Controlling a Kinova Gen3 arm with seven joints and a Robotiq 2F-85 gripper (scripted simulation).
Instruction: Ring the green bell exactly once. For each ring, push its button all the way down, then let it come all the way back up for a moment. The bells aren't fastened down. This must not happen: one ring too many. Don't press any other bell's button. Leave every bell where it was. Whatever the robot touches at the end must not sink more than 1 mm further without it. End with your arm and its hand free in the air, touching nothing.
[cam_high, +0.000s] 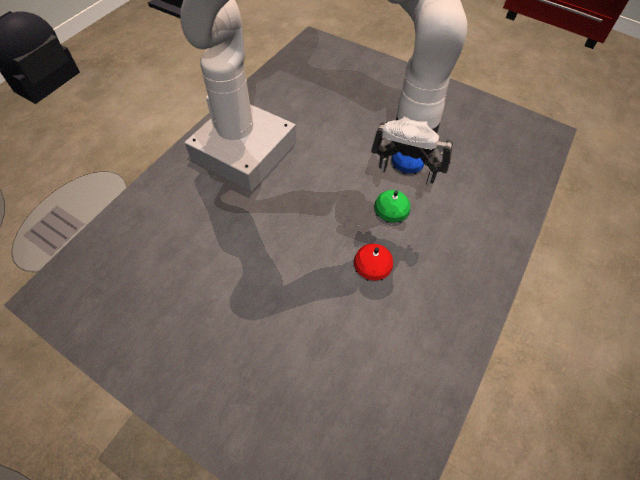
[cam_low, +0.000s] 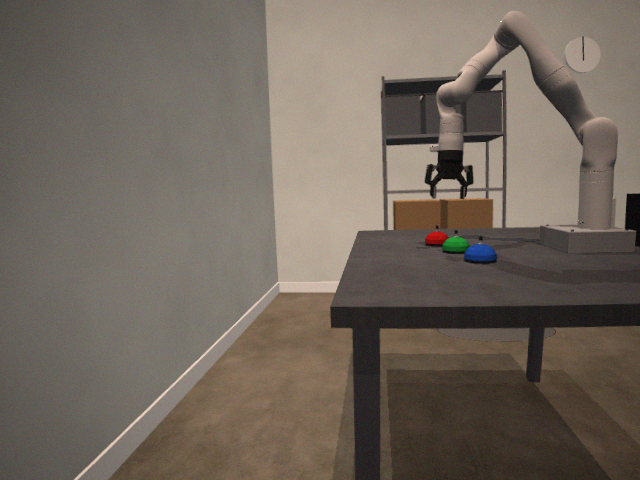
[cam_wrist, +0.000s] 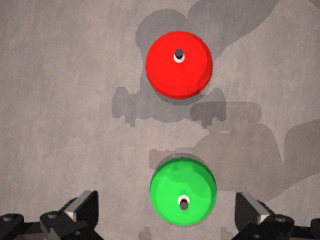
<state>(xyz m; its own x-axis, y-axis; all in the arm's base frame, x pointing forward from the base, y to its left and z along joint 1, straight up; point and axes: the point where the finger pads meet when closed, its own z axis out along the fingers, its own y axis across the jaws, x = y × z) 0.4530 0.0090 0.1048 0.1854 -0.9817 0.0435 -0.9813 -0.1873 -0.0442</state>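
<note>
The green bell lies 20 mm behind my hand, 30 mm to the left of it and 130 mm below it. From my hand the other things lie so: red bell: 20 mm ahead, 120 mm to the right, 130 mm below; blue bell: 60 mm behind, 180 mm to the left, 130 mm below.
</note>
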